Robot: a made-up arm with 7 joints.
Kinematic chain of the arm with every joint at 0, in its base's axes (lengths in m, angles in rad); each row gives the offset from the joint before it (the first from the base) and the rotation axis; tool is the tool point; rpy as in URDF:
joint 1: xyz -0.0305 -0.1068 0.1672 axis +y
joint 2: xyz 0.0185 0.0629 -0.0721 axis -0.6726 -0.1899 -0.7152
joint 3: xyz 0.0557 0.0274 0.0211 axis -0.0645 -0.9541 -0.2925
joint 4: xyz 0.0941 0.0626 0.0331 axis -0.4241 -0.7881 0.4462
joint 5: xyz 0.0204 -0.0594 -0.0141 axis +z
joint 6: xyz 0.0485 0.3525 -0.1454 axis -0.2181 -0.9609 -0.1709
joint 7: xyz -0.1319 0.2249 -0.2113 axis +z
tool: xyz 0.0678 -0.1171 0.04 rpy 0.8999 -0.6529 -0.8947
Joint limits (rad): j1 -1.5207..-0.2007 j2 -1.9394..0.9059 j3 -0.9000..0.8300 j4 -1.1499..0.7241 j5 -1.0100..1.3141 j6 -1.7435..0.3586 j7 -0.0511..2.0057
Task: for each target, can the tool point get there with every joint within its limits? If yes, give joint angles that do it. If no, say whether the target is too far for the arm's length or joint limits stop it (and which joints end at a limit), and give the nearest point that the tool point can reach.
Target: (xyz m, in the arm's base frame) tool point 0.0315 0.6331 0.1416
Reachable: yes | joints -1.2200 -0.6831 -0.4726 0.1709 -0.8067 -1.0296 0.6255
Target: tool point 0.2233 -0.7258 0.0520
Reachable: no: joint limits stop it (at a limit: joint 2, joint 3, joint 5, joint 7) | nearest point 0.1852 -0.6318 0.0693 | short by 0.103 m
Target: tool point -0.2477 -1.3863 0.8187
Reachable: no: too far | nearest point -0.1457 -0.6530 0.5126 | short by 0.801 m
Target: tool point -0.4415 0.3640 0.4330
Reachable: yes | joints -0.2999 -1.4612 0.6076 0.1149 0.0663 -0.7756 1.3583
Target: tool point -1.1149 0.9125 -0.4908
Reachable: no: too far | nearest point -0.6165 0.4923 -0.1765 | short by 0.724 m
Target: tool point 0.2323 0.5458 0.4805
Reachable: yes | joints -1.2046 0.5434 0.4398 -0.9853 0.3571 -0.5823 1.0204
